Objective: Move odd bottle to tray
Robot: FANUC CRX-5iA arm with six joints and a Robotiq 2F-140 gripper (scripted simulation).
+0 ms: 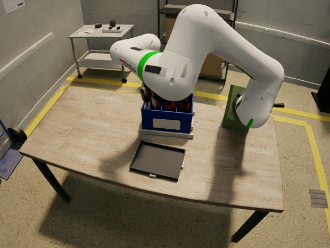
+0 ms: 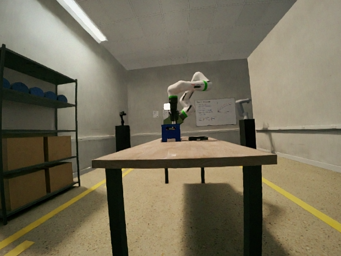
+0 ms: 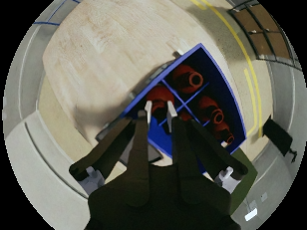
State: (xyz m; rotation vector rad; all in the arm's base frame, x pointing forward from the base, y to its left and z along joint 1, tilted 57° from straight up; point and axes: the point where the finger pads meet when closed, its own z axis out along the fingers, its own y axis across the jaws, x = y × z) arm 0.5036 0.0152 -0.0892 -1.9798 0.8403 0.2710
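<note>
Now: the blue crate 90 mm below my hand, 90 mm behind it and 50 mm to the right of it. Round my hand: dark tray 240 mm to the left, 160 mm below, 90 mm behind; then bottle 90 mm to the right, 90 mm below, 90 mm behind.
</note>
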